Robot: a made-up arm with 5 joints.
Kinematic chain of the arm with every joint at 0, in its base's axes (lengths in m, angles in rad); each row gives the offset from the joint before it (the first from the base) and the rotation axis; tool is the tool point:
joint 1: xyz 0 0 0.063 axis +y
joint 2: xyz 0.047 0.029 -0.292 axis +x
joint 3: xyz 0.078 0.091 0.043 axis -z
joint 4: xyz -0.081 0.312 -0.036 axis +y
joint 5: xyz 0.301 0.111 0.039 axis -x
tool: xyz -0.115 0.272 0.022
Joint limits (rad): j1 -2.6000..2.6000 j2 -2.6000..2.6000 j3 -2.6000..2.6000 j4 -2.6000..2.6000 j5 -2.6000..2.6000
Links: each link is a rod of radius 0.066 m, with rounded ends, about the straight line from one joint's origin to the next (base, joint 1, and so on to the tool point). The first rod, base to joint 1, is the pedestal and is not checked.
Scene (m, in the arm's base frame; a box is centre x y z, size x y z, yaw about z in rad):
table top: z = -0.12
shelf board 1: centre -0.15 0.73 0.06 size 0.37 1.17 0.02 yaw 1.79
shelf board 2: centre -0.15 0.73 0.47 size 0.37 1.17 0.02 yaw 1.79
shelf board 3: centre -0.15 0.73 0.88 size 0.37 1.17 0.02 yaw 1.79
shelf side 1: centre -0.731 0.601 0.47 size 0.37 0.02 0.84 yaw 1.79
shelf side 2: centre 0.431 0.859 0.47 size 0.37 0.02 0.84 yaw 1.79
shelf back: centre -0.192 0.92 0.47 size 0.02 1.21 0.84 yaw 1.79
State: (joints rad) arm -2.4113 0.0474 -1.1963 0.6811 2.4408
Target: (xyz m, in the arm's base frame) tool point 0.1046 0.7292 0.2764
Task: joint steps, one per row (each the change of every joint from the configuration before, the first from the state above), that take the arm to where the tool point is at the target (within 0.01 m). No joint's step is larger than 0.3 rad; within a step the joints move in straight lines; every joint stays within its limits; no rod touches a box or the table.
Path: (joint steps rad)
1: -0.0310 0.0753 0.2000 -0.0548 -0.2788
2: -0.0310 0.0753 0.2000 -0.0548 -0.2788
3: -0.0310 0.0753 0.2001 -0.0548 -0.2789
4: -0.0310 0.0754 0.2000 -0.0548 -0.2788
5: -0.0310 0.0753 0.2000 -0.0548 -0.2788

